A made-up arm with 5 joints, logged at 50 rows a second.
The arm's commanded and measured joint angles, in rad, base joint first. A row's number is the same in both.
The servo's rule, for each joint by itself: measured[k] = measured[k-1] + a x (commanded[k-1-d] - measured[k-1]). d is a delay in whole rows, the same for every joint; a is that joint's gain. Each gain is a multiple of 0.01, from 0.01 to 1. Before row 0 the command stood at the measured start. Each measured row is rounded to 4 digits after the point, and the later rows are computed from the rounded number. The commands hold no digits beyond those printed.
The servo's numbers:
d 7
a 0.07 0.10 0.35 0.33 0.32
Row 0, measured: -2.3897 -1.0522 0.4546 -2.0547 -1.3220
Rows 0 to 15, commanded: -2.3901 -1.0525 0.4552 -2.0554 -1.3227; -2.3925 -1.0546 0.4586 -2.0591 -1.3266; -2.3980 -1.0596 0.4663 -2.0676 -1.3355; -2.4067 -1.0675 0.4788 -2.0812 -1.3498; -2.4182 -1.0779 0.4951 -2.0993 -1.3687; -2.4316 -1.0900 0.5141 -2.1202 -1.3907; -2.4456 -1.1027 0.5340 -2.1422 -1.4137; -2.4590 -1.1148 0.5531 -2.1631 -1.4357; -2.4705 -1.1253 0.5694 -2.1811 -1.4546; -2.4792 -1.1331 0.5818 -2.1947 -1.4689; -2.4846 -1.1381 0.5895 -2.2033 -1.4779; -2.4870 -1.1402 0.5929 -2.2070 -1.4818; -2.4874 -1.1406 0.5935 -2.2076 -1.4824; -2.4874 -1.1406 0.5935 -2.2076 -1.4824; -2.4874 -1.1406 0.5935 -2.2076 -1.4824; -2.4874 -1.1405 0.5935 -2.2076 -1.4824
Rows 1 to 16, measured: -2.3897 -1.0522 0.4546 -2.0547 -1.3220; -2.3897 -1.0522 0.4546 -2.0547 -1.3220; -2.3897 -1.0522 0.4546 -2.0547 -1.3220; -2.3897 -1.0522 0.4546 -2.0547 -1.3220; -2.3897 -1.0522 0.4546 -2.0547 -1.3220; -2.3897 -1.0522 0.4546 -2.0547 -1.3220; -2.3897 -1.0522 0.4546 -2.0547 -1.3220; -2.3897 -1.0522 0.4548 -2.0549 -1.3222; -2.3899 -1.0524 0.4561 -2.0563 -1.3236; -2.3905 -1.0531 0.4597 -2.0600 -1.3274; -2.3916 -1.0545 0.4664 -2.0670 -1.3346; -2.3935 -1.0568 0.4764 -2.0777 -1.3455; -2.3962 -1.0601 0.4896 -2.0917 -1.3600; -2.3997 -1.0644 0.5051 -2.1084 -1.3772; -2.4039 -1.0694 0.5219 -2.1265 -1.3959; -2.4086 -1.0750 0.5385 -2.1445 -1.4147
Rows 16 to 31, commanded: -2.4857 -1.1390 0.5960 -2.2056 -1.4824; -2.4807 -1.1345 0.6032 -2.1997 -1.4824; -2.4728 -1.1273 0.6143 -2.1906 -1.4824; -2.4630 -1.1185 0.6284 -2.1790 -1.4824; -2.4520 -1.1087 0.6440 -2.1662 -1.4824; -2.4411 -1.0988 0.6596 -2.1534 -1.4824; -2.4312 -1.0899 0.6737 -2.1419 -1.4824; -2.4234 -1.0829 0.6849 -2.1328 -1.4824; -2.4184 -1.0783 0.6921 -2.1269 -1.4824; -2.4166 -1.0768 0.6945 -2.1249 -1.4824; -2.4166 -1.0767 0.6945 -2.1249 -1.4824; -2.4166 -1.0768 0.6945 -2.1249 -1.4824; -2.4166 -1.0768 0.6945 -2.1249 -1.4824; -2.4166 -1.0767 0.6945 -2.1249 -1.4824; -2.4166 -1.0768 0.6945 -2.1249 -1.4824; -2.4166 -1.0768 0.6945 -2.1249 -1.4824
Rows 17 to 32, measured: -2.4135 -1.0808 0.5537 -2.1611 -1.4320; -2.4185 -1.0865 0.5662 -2.1750 -1.4467; -2.4233 -1.0919 0.5755 -2.1856 -1.4579; -2.4278 -1.0968 0.5818 -2.1929 -1.4657; -2.4320 -1.1012 0.5859 -2.1978 -1.4710; -2.4359 -1.1051 0.5886 -2.2010 -1.4746; -2.4395 -1.1086 0.5903 -2.2032 -1.4771; -2.4427 -1.1116 0.5923 -2.2040 -1.4788; -2.4454 -1.1139 0.5961 -2.2026 -1.4800; -2.4473 -1.1152 0.6025 -2.1986 -1.4808; -2.4484 -1.1155 0.6116 -2.1921 -1.4813; -2.4487 -1.1148 0.6229 -2.1836 -1.4817; -2.4482 -1.1132 0.6357 -2.1736 -1.4819; -2.4470 -1.1109 0.6490 -2.1631 -1.4821; -2.4453 -1.1081 0.6616 -2.1531 -1.4822; -2.4434 -1.1051 0.6723 -2.1445 -1.4823
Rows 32 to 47, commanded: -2.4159 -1.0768 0.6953 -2.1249 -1.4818; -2.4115 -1.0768 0.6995 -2.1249 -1.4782; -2.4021 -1.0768 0.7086 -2.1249 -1.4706; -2.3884 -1.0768 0.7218 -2.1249 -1.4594; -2.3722 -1.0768 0.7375 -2.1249 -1.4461; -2.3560 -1.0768 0.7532 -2.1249 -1.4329; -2.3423 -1.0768 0.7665 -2.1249 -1.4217; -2.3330 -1.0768 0.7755 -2.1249 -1.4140; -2.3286 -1.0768 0.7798 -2.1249 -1.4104; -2.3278 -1.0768 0.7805 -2.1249 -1.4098; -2.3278 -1.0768 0.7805 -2.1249 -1.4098; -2.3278 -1.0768 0.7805 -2.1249 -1.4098; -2.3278 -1.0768 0.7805 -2.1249 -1.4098; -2.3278 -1.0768 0.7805 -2.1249 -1.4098; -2.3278 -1.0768 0.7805 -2.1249 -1.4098; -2.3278 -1.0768 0.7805 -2.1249 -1.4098
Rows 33 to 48, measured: -2.4415 -1.1023 0.6801 -2.1380 -1.4823; -2.4398 -1.0997 0.6851 -2.1337 -1.4823; -2.4382 -1.0974 0.6884 -2.1308 -1.4823; -2.4367 -1.0953 0.6905 -2.1289 -1.4823; -2.4353 -1.0934 0.6919 -2.1276 -1.4823; -2.4340 -1.0917 0.6928 -2.1267 -1.4823; -2.4328 -1.0902 0.6934 -2.1261 -1.4823; -2.4316 -1.0889 0.6941 -2.1257 -1.4821; -2.4302 -1.0877 0.6960 -2.1254 -1.4809; -2.4282 -1.0866 0.7004 -2.1252 -1.4776; -2.4254 -1.0856 0.7079 -2.1251 -1.4718; -2.4217 -1.0847 0.7183 -2.1250 -1.4636; -2.4171 -1.0839 0.7305 -2.1250 -1.4538; -2.4119 -1.0832 0.7431 -2.1250 -1.4435; -2.4064 -1.0826 0.7544 -2.1250 -1.4341; -2.4010 -1.0820 0.7633 -2.1250 -1.4265
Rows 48 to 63, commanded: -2.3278 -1.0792 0.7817 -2.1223 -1.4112; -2.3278 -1.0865 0.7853 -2.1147 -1.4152; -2.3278 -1.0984 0.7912 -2.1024 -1.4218; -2.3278 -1.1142 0.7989 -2.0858 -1.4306; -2.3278 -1.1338 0.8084 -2.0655 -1.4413; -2.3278 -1.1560 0.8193 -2.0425 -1.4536; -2.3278 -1.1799 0.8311 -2.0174 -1.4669; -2.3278 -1.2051 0.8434 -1.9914 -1.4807; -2.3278 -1.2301 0.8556 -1.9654 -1.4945; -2.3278 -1.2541 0.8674 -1.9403 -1.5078; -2.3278 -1.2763 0.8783 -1.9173 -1.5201; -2.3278 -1.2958 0.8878 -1.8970 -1.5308; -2.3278 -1.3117 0.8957 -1.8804 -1.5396; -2.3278 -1.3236 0.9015 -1.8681 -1.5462; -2.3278 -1.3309 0.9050 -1.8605 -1.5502; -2.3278 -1.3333 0.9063 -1.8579 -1.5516
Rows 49 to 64, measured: -2.3959 -1.0815 0.7693 -2.1250 -1.4212; -2.3911 -1.0810 0.7732 -2.1250 -1.4176; -2.3867 -1.0806 0.7758 -2.1250 -1.4151; -2.3826 -1.0802 0.7774 -2.1250 -1.4134; -2.3788 -1.0799 0.7785 -2.1250 -1.4122; -2.3752 -1.0796 0.7792 -2.1250 -1.4114; -2.3719 -1.0793 0.7797 -2.1250 -1.4109; -2.3688 -1.0793 0.7804 -2.1241 -1.4110; -2.3659 -1.0800 0.7821 -2.1210 -1.4123; -2.3632 -1.0818 0.7853 -2.1149 -1.4153; -2.3607 -1.0850 0.7901 -2.1053 -1.4202; -2.3584 -1.0899 0.7965 -2.0922 -1.4270; -2.3563 -1.0965 0.8045 -2.0758 -1.4355; -2.3543 -1.1048 0.8138 -2.0565 -1.4455; -2.3524 -1.1148 0.8242 -2.0350 -1.4568; -2.3507 -1.1263 0.8352 -2.0120 -1.4689
